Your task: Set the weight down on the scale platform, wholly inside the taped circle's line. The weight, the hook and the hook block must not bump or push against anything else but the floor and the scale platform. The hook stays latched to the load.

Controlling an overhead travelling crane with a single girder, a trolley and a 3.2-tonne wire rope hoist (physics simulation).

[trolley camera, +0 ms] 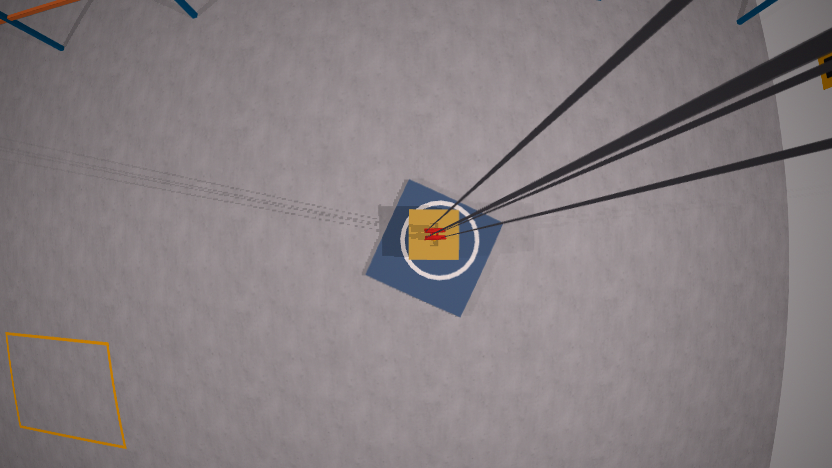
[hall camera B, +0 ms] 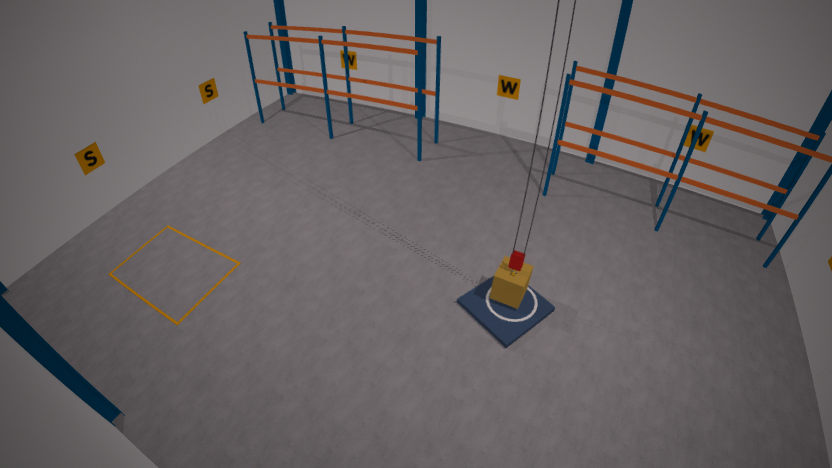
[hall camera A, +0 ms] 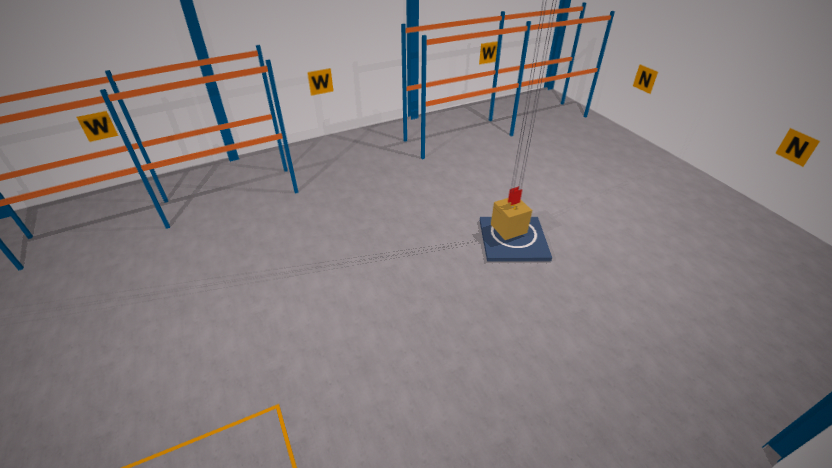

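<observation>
The weight, a yellow block (hall camera A: 510,221) (hall camera B: 510,288) (trolley camera: 421,247), is upright at the scale platform, a dark blue slab (hall camera A: 538,253) (hall camera B: 506,335) (trolley camera: 453,301). Whether its underside touches the slab or hangs slightly above is unclear. The white taped circle (hall camera A: 516,246) (hall camera B: 512,320) (trolley camera: 439,277) shows around it; in the trolley view the block sits up and left of the circle's centre and its upper-left corner covers the line. The red hook block (hall camera A: 514,196) (hall camera B: 516,260) (trolley camera: 435,237) is directly above the weight. My hook (hall camera A: 515,206) (hall camera B: 513,272) is small and partly hidden, at the weight's top, shut on it.
Blue and orange racks (hall camera A: 422,98) (hall camera A: 282,125) (hall camera B: 328,116) (hall camera B: 681,171) stand along the W wall, apart from the weight. An orange outline (hall camera A: 286,436) (hall camera B: 139,249) (trolley camera: 57,338) marks the floor away from the platform. Ropes slant to the upper right in the trolley view.
</observation>
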